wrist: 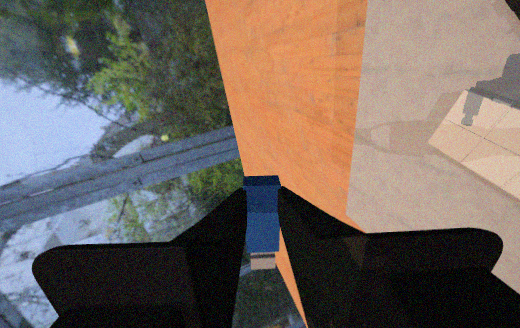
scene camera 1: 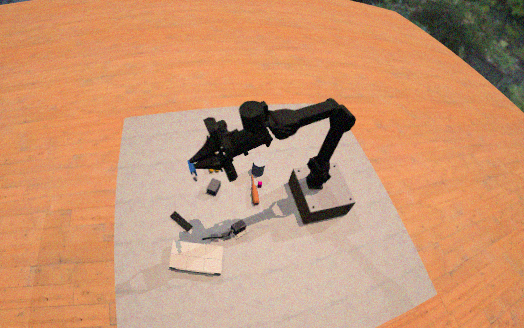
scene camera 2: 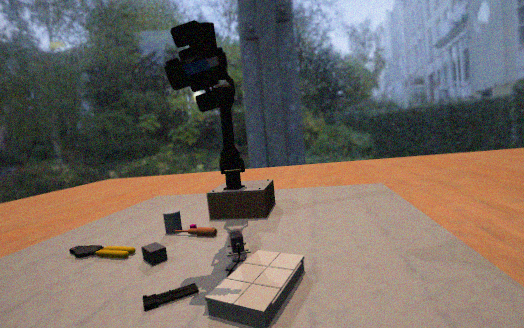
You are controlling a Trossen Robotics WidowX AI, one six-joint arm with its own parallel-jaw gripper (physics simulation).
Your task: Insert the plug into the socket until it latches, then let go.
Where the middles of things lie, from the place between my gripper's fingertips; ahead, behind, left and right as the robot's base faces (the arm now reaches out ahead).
Scene:
Right now my hand is 20 mm to the right of the blue plug (wrist: 263,229) and 10 mm past it. Round my hand: tiled block (scene camera 2: 263,282) 410 mm below, 110 mm to the left, 10 mm ahead.

